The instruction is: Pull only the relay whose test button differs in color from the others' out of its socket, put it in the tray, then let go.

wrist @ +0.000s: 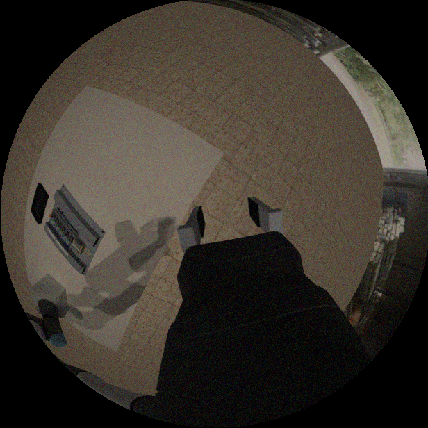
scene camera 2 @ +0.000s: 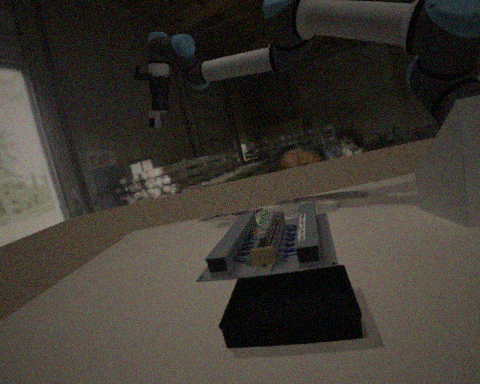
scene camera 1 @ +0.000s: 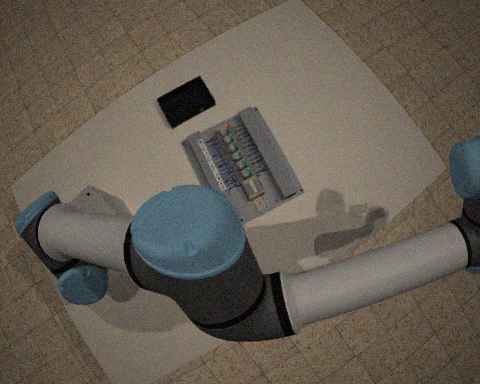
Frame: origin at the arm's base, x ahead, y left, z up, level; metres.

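Where they show: gripper, between the fingertips: (scene camera 2: 154,127).
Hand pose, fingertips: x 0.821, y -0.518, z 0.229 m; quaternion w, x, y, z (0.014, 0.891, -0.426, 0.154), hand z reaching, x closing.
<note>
After its pixels a point has its place.
A row of relays stands in sockets on the grey panel (scene camera 1: 272,155) (scene camera 2: 327,240) @(x 0.368, y -0.021, z -0.160 m) (wrist: 80,217). The relay with the orange test button (scene camera 1: 225,129) @(x 0.507, y 0.012, z -0.094 m) is at the row's end nearest the tray; its orange also shows faintly in scene camera 2. Several other relays (scene camera 1: 236,153) @(x 0.484, y -0.066, z -0.095 m) have green buttons. The black tray (scene camera 1: 186,102) @(x 0.483, y 0.200, z -0.160 m) (scene camera 2: 295,305) @(x 0.474, y 0.180, z -0.160 m) (wrist: 40,203) lies beside the panel's end. My gripper (scene camera 2: 155,120) @(x 0.821, y -0.518, z 0.229 m) (wrist: 225,210) is open and empty, high up and well off to the side of the panel, with floor beneath it in the wrist view. It does not show in scene camera 1.
A larger block (scene camera 1: 253,187) @(x 0.460, y -0.170, z -0.116 m) (wrist: 78,246) stands at the row's other end. Grey ducts (scene camera 1: 200,160) (scene camera 2: 234,242) flank the row, with blue wires between. My arm (scene camera 1: 375,275) @(x 0.443, y -0.440, z 0.394 m) reaches across the lower part of scene camera 1, and its shadow falls on the table (scene camera 1: 325,100) @(x 0.845, y -0.091, z -0.163 m) beside the panel.
</note>
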